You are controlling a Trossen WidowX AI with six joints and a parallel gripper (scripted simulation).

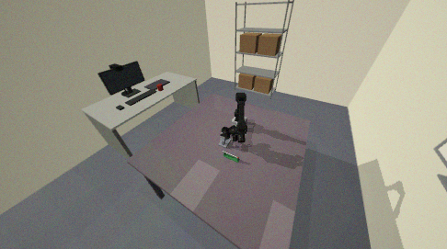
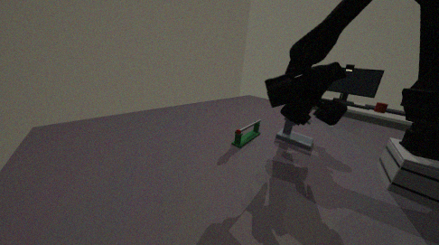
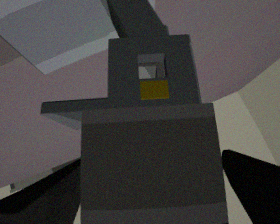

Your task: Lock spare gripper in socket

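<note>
My gripper tip is now 20 mm to the right of the spare gripper. From my gripper tip the other things lie so: mount: 70 mm below, 20 mm to the left; green cradle: 130 mm to the left, 130 mm ahead, 100 mm below.
</note>
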